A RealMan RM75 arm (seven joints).
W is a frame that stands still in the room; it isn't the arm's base.
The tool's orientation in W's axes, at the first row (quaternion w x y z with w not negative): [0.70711 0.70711 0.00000 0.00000]
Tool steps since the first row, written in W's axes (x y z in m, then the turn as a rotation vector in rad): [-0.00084 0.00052 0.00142 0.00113 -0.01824 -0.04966]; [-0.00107 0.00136 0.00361 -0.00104 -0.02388 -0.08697]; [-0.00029 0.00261 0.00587 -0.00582 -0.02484 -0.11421]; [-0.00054 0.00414 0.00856 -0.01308 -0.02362 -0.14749]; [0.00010 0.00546 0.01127 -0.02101 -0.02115 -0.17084]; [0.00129 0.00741 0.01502 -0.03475 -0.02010 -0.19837]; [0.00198 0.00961 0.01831 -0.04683 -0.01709 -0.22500]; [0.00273 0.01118 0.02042 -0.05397 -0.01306 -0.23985]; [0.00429 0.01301 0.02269 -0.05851 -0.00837 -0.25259]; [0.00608 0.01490 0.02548 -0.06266 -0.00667 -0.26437]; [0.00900 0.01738 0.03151 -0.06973 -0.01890 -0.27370]
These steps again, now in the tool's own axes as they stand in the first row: [-0.00084 0.00142 -0.00052 0.00113 -0.04966 0.01824]; [-0.00107 0.00361 -0.00136 -0.00104 -0.08697 0.02388]; [-0.00029 0.00587 -0.00261 -0.00582 -0.11421 0.02484]; [-0.00054 0.00856 -0.00414 -0.01308 -0.14749 0.02362]; [0.00010 0.01127 -0.00546 -0.02101 -0.17084 0.02115]; [0.00129 0.01502 -0.00741 -0.03475 -0.19837 0.02010]; [0.00198 0.01831 -0.00961 -0.04683 -0.22500 0.01709]; [0.00273 0.02042 -0.01118 -0.05397 -0.23985 0.01306]; [0.00429 0.02269 -0.01301 -0.05851 -0.25259 0.00837]; [0.00608 0.02548 -0.01490 -0.06266 -0.26437 0.00667]; [0.00900 0.03151 -0.01738 -0.06973 -0.27370 0.01890]
